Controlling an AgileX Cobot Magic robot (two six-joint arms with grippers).
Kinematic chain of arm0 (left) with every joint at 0, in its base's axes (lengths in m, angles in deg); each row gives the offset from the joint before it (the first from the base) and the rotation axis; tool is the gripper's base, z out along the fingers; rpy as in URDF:
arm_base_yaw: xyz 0 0 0.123 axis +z
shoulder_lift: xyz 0 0 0 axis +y
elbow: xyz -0.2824 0 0.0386 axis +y
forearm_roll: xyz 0.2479 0 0.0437 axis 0.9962 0 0.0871
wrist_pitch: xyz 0 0 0 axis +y
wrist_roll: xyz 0.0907 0 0.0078 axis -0.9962 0 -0.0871
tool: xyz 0 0 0 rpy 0 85 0
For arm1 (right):
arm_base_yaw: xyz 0 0 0.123 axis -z
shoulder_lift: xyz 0 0 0 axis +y
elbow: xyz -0.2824 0 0.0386 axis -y
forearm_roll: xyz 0.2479 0 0.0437 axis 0.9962 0 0.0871
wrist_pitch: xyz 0 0 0 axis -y
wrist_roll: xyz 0.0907 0 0.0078 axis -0.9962 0 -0.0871
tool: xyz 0 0 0 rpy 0 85 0
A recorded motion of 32 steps. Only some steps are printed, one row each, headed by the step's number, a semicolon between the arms.
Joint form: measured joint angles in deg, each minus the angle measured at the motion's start. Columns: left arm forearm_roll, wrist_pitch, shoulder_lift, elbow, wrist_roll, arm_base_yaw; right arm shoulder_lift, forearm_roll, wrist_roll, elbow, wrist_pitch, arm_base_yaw.
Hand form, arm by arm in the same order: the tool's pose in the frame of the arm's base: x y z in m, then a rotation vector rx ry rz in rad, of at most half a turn. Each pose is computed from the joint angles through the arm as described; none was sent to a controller.
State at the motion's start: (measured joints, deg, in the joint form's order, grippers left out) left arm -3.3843 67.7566 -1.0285 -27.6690 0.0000 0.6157; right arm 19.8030 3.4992 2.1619 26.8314 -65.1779 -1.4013
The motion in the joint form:
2: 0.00 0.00 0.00 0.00 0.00 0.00; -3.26 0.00 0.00 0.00 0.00 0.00
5: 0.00 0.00 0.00 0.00 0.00 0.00; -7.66 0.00 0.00 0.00 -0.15 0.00
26: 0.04 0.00 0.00 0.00 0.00 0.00; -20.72 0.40 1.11 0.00 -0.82 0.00
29: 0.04 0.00 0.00 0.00 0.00 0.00; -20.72 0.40 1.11 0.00 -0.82 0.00
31: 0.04 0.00 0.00 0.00 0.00 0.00; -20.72 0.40 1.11 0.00 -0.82 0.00
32: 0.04 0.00 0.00 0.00 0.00 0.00; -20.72 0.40 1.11 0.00 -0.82 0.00
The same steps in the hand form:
2: -0.0113 -0.0051 0.2629 -0.0044 2.1644 -0.0659; 0.0348 0.0059 0.2581 -0.0693 2.4394 0.0732
5: -0.0113 -0.0051 0.2629 -0.0044 2.1644 -0.0659; 0.0241 0.0056 0.2602 -0.0702 2.3652 0.0716
26: -0.0113 -0.0050 0.2629 -0.0045 2.1644 -0.0650; -0.0081 0.0055 0.2613 -0.0940 2.1476 0.0640
29: -0.0113 -0.0050 0.2629 -0.0045 2.1644 -0.0650; -0.0081 0.0055 0.2613 -0.0940 2.1476 0.0640
31: -0.0113 -0.0050 0.2629 -0.0045 2.1644 -0.0650; -0.0081 0.0055 0.2613 -0.0940 2.1476 0.0640
32: -0.0113 -0.0050 0.2629 -0.0045 2.1644 -0.0650; -0.0081 0.0055 0.2613 -0.0940 2.1476 0.0640

